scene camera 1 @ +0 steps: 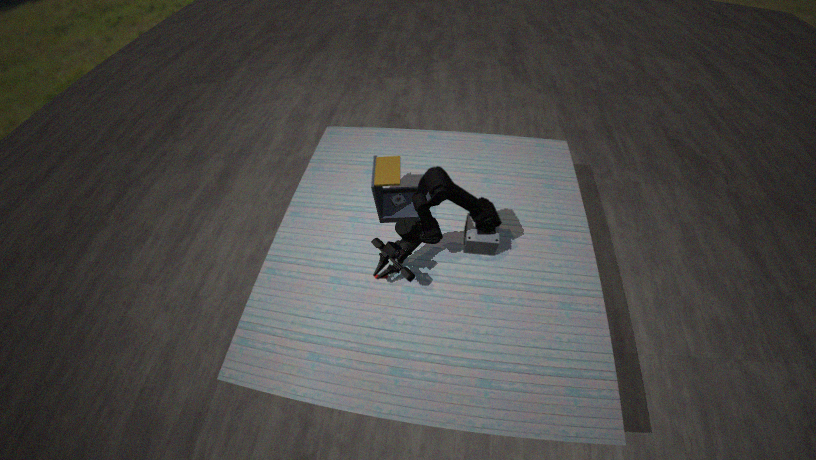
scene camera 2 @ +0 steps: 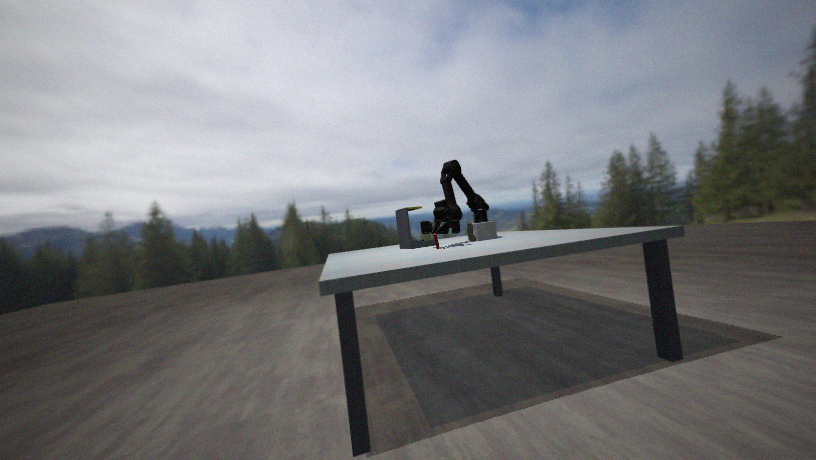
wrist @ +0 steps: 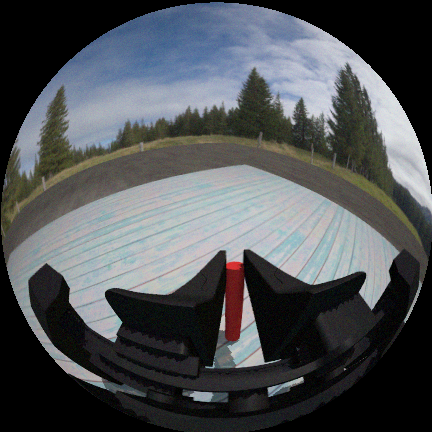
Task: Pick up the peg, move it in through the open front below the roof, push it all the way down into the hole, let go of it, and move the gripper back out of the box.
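Frame: origin at the arm's base, x ahead, y left, z up, level; metres.
Seen in the pictures: gripper, between the fingertips: [scene camera 1: 375, 277] [scene camera 2: 434, 233] [wrist: 234, 255]; arm's base, origin of its link: [scene camera 1: 485, 226] [scene camera 2: 481, 221].
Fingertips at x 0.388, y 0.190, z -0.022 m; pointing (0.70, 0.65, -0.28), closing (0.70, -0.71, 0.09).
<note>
Offsets run from my fingertips to a thing's middle. "spot": to the spot under its first point. Level surfaces: height alone.
The red peg {dx -0.015, dy -0.020, dz -0.039 m} [scene camera 1: 376, 277] [scene camera 2: 437, 241] [wrist: 234, 306] is nearly upright, with its upper part between my fingertips. My gripper [scene camera 1: 380, 275] [wrist: 234, 255] is shut on it, outside the box. In scene camera 2 the peg's lower end is at or just above the table top; I cannot tell which. The box shows a grey wall [scene camera 1: 377, 202] [scene camera 2: 404, 229] and a yellow roof [scene camera 1: 387, 170] [scene camera 2: 414, 208]. In scene camera 1 it stands farther back than the gripper. A light block with the hole {spot: dx -0.057, dy -0.371, dz -0.046 m} [scene camera 1: 398, 199] shows on its floor; the arm covers part of the box's right side.
The arm's grey base block [scene camera 1: 481, 242] [scene camera 2: 484, 230] stands to the right of the box and gripper. The arm arches from it past the box's right side. All stand on the striped pale table {dz -0.077 m} [scene camera 1: 457, 354] [scene camera 2: 377, 265] [wrist: 165, 225].
</note>
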